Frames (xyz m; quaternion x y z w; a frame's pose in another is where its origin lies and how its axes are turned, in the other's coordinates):
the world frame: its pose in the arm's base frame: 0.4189 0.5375 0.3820 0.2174 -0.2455 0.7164 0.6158
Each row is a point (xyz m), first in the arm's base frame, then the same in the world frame.
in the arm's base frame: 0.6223 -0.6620 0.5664
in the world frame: -0.8470 -0.0715 0.8897
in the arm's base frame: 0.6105 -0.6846 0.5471
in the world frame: -0.8747 -0.0555 0.8885
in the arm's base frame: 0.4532 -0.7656 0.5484
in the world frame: -0.9136 0.1098 0.9382
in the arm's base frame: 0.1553 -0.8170 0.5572
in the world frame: -0.9042 0.4099 0.9743
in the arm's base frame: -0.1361 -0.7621 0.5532
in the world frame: -0.8213 0.6918 0.9344
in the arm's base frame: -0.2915 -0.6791 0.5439
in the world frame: -0.7398 0.8363 0.8743
